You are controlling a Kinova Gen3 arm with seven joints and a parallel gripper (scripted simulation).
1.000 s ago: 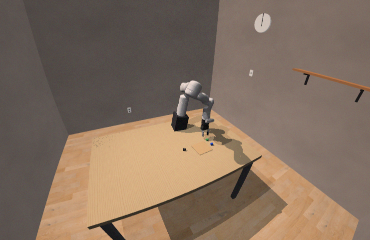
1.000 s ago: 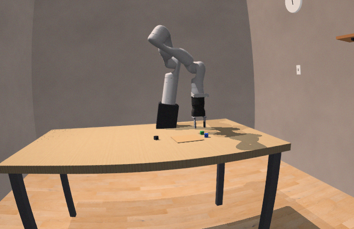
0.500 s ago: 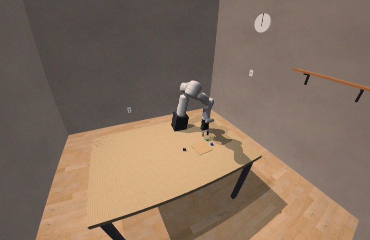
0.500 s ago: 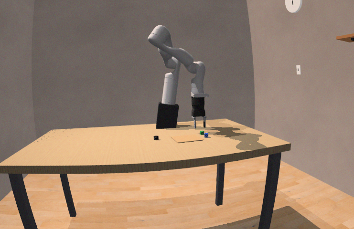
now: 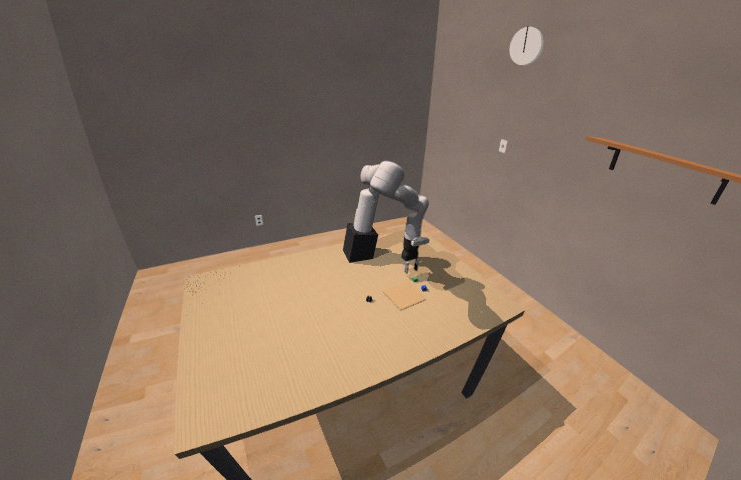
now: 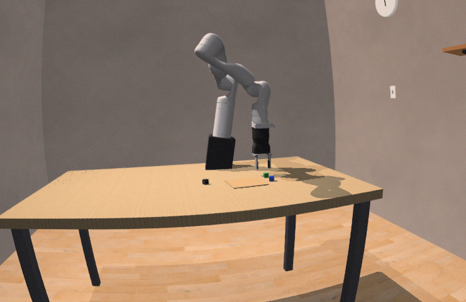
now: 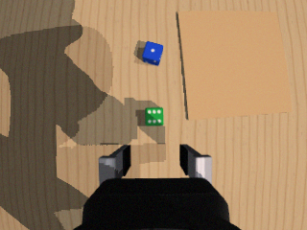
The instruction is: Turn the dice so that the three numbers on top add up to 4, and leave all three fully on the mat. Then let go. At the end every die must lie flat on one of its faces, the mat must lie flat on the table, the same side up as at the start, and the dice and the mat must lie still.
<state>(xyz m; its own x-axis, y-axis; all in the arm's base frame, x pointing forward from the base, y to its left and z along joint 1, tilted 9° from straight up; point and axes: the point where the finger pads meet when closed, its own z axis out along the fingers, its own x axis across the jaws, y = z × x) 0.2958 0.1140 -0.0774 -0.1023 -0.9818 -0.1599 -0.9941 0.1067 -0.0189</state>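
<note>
Now: the green die 4 cm ahead of my hand and 4 cm below it. Round my hand: black die (5 cm ahead, 27 cm to the right, 4 cm below); tan mat (10 cm ahead, 12 cm to the right, 5 cm below); blue die (11 cm ahead, 1 cm to the right, 4 cm below).
</note>
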